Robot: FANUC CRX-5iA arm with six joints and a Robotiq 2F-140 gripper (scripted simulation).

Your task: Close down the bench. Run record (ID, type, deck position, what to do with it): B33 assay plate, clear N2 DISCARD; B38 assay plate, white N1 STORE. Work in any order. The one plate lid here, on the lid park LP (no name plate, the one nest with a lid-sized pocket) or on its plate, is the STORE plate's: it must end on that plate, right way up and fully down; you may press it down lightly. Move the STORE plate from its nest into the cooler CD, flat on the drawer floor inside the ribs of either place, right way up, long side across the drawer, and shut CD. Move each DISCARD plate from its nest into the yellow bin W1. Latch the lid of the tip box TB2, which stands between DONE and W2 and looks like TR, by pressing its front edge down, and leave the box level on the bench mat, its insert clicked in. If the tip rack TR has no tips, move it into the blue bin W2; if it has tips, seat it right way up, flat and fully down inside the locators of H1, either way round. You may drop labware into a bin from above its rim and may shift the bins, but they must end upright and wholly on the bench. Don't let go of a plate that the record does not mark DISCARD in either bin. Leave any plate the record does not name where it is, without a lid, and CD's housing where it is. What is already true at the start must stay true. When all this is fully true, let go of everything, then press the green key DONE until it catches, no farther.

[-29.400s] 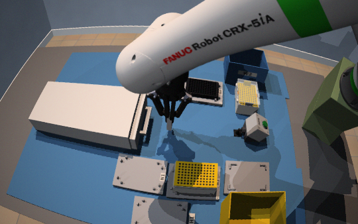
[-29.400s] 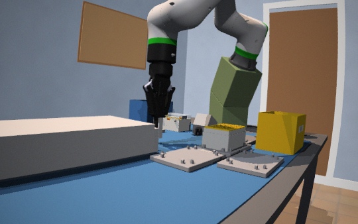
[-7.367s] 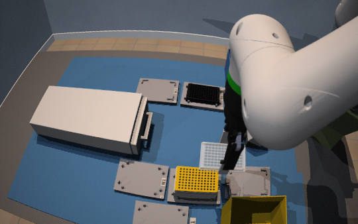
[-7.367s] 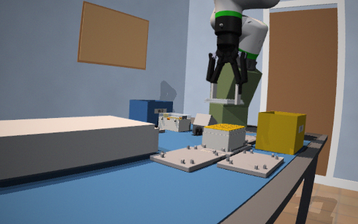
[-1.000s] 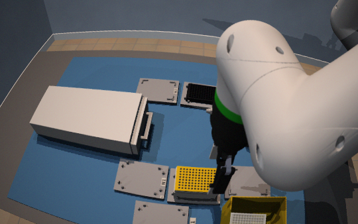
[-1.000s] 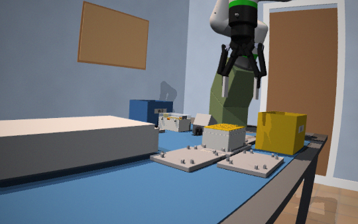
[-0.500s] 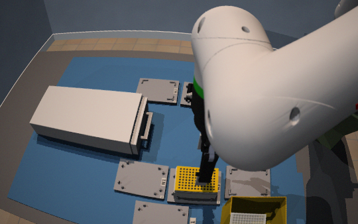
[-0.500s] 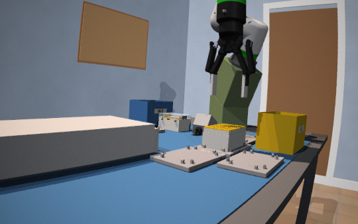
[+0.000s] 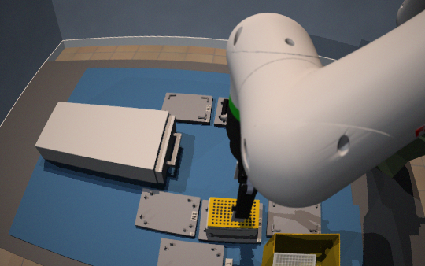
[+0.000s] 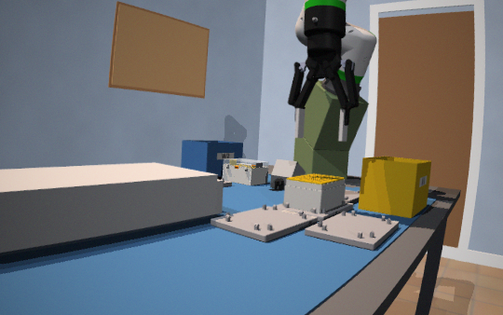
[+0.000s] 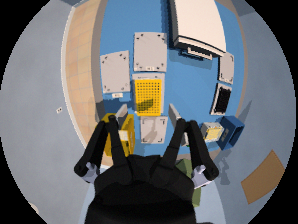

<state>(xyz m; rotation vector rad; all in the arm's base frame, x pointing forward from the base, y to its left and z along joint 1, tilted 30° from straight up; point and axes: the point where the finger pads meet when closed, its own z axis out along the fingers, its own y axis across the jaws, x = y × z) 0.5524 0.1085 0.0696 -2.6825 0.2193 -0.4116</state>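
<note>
The tip rack TR is 130 mm below my hand and 10 mm behind it. The rest, counted from my hand: clear plate (170 mm below, 160 mm to the left, 160 mm behind); then nest H1 (170 mm below, 120 mm to the left, 110 mm ahead); then yellow bin W1 (160 mm to the left, 160 mm behind, 140 mm below).
</note>
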